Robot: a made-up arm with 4 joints.
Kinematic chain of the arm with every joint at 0, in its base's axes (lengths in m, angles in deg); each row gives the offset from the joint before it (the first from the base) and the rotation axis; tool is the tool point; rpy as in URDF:
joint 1: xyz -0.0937 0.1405 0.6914 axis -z
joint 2: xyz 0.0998 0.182 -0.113 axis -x
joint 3: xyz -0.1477 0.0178 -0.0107 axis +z
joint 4: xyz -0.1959 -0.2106 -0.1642 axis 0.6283 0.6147 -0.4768
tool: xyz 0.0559 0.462 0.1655 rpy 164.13 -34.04 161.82
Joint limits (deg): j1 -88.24..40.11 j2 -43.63..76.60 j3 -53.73..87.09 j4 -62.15..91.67
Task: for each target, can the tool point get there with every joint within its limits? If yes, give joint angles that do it. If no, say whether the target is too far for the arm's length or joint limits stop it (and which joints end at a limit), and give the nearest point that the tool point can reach.
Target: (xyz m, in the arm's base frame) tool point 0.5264 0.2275 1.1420
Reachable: no: joint limits stop it (at a limit: joint 1, joint 2, joint 4) | nearest point 0.3051 0.3513 0.7458 | short by 0.470 m
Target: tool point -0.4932 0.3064 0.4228
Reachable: yes | joints 9.48 65.37 32.90 -24.60
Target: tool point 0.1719 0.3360 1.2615
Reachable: no: joint limits stop it (at a limit: joint 2, joint 4) | nearest point 0.0033 0.2119 0.8569 | short by 0.456 m
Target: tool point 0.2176 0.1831 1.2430
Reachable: no: joint limits stop it (at a limit: joint 2, joint 4) | nearest point 0.0231 0.1565 0.8581 | short by 0.432 m
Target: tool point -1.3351 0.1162 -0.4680
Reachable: no: too far | nearest point -0.6969 0.1287 0.1655 | short by 0.899 m
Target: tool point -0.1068 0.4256 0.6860
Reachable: yes | joints -11.39 -9.61 18.94 45.57
